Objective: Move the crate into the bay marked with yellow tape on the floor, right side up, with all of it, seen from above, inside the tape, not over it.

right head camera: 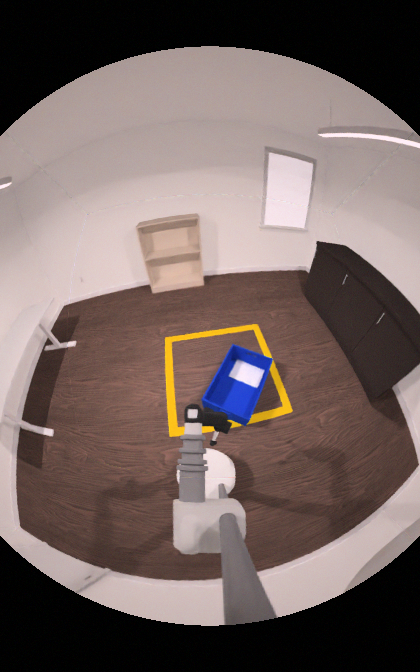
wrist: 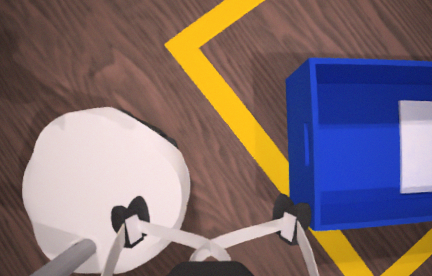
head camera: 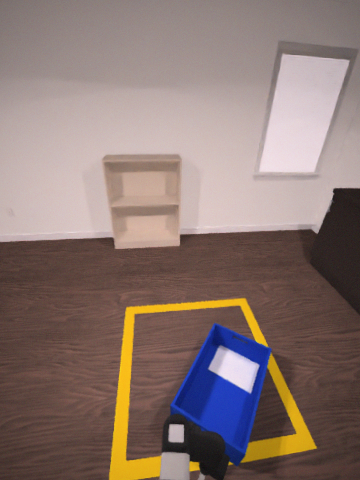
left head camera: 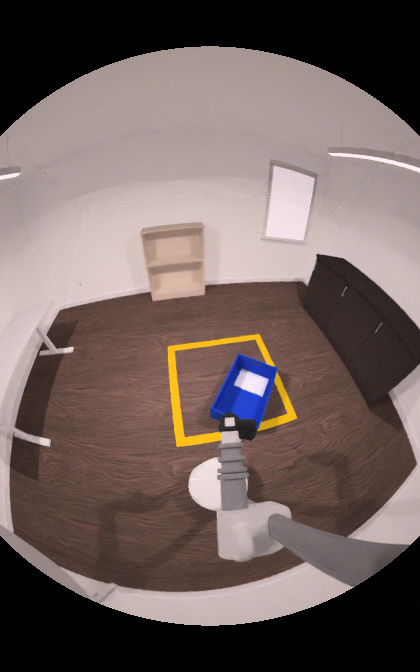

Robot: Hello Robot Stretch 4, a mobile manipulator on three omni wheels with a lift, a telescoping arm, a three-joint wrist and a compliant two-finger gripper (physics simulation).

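Places are measured from the robot's base along level axes (x down, y right, z back), in centimetres.
Where they show: gripper, fingertip midpoint: [wrist: 211, 211]; robot's base, origin of the base link: [left head camera: 217, 482].
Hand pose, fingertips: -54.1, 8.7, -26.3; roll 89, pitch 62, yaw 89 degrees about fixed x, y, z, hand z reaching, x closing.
Note:
Things, the pixels of their top centre, and the offset from my fingertips, as dx, dy, dz. Level surfaces: height alone.
- blue crate, middle of its top: [wrist: 427, 140] [head camera: 226, 374] [left head camera: 247, 386] +34.9, +19.3, -49.6
- white sheet, middle of its top: [wrist: 429, 146] [head camera: 234, 366] [left head camera: 251, 381] +54.0, +29.2, -64.4
- white table, its level: dx -15.1
The blue crate [head camera: 220, 405] [left head camera: 235, 397] [right head camera: 231, 390] [wrist: 355, 150] stands right side up, open top upward, with a white sheet [head camera: 234, 367] [wrist: 417, 145] on its inner floor. It is turned at an angle to the yellow tape bay [head camera: 125, 370] [left head camera: 174, 390] [right head camera: 170, 385] [wrist: 240, 130]. In the head views its far right corner overlaps the right strip and its near right corner overlaps the near strip. In the wrist view its near end also overlaps the tape. My gripper [wrist: 211, 211] is open and empty, above the floor at the crate's near end, its right fingertip in front of the crate's corner.
My white round base [left head camera: 204, 485] [right head camera: 222, 467] [wrist: 100, 170] is just outside the near strip. A beige bookshelf [head camera: 142, 158] [left head camera: 172, 228] stands at the back wall, a dark cabinet [head camera: 342, 240] [left head camera: 345, 320] [right head camera: 347, 310] at the right, and a white table [left head camera: 17, 335] [right head camera: 22, 340] at the left.

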